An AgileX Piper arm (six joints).
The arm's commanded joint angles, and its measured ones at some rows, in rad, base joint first. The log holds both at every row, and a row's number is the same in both.
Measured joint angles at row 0:
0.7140 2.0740 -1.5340 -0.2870 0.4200 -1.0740
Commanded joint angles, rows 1 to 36:
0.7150 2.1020 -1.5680 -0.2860 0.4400 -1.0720
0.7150 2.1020 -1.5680 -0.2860 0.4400 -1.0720
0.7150 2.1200 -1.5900 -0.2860 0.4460 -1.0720
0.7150 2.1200 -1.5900 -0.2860 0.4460 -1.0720
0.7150 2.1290 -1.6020 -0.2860 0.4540 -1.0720
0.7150 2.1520 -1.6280 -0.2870 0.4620 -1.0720
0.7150 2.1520 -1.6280 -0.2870 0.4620 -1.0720
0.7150 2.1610 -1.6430 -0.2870 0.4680 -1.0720
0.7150 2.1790 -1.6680 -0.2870 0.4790 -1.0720
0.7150 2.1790 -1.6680 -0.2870 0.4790 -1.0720
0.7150 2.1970 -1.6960 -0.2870 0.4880 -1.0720
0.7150 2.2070 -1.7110 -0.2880 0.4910 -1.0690
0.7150 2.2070 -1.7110 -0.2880 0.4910 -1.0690
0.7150 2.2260 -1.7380 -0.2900 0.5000 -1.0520
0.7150 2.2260 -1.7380 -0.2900 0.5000 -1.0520
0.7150 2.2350 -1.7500 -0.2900 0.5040 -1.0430
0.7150 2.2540 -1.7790 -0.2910 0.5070 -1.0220
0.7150 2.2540 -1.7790 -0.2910 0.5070 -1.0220
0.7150 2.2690 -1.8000 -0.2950 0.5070 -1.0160
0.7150 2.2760 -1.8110 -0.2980 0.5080 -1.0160
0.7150 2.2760 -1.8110 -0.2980 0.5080 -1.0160
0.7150 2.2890 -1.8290 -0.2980 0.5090 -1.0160
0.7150 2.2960 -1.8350 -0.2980 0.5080 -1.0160
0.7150 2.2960 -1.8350 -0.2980 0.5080 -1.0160
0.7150 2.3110 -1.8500 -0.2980 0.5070 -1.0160
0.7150 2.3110 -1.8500 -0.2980 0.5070 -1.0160
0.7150 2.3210 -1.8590 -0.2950 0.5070 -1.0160
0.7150 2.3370 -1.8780 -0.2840 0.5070 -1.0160
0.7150 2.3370 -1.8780 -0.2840 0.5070 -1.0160
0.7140 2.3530 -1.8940 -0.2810 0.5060 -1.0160
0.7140 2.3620 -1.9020 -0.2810 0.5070 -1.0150
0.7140 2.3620 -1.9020 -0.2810 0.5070 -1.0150
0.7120 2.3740 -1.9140 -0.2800 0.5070 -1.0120
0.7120 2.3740 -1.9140 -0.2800 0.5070 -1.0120
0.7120 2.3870 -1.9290 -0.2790 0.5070 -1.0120
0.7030 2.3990 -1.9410 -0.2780 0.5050 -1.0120
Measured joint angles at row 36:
0.7120 2.3850 -1.9190 -0.2860 0.5040 -1.0210
